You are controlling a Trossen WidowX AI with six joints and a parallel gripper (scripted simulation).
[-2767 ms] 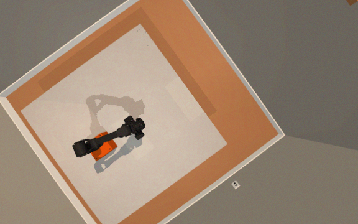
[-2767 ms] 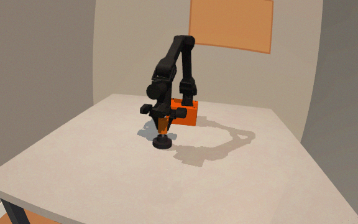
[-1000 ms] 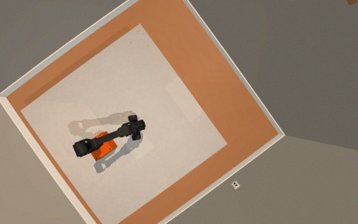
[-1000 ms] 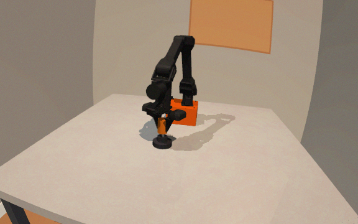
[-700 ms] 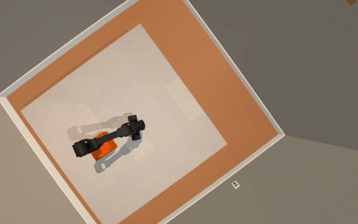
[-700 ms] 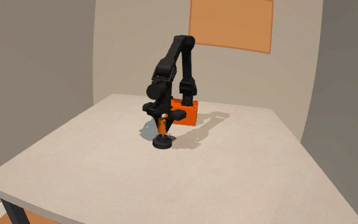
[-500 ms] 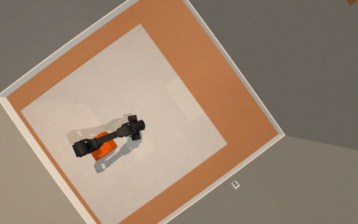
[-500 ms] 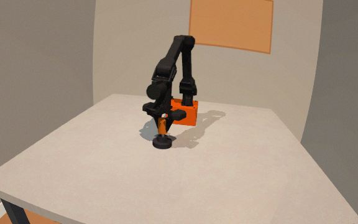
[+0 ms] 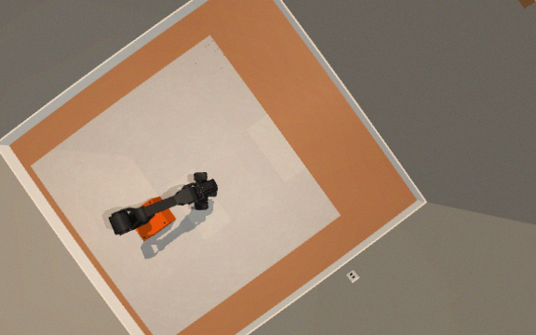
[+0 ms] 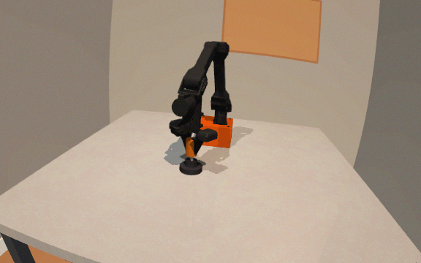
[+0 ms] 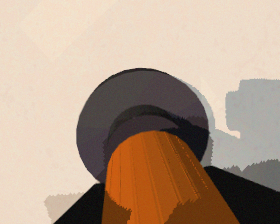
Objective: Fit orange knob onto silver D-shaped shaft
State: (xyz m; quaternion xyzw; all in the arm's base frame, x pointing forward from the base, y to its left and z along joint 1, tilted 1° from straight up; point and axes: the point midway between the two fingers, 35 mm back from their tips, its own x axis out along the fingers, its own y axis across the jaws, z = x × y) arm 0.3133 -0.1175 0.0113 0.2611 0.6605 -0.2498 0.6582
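Right now my gripper tip is 30 mm below the orange knob. From my gripper tip the other things lie so: round dark pedestal (40 mm below).
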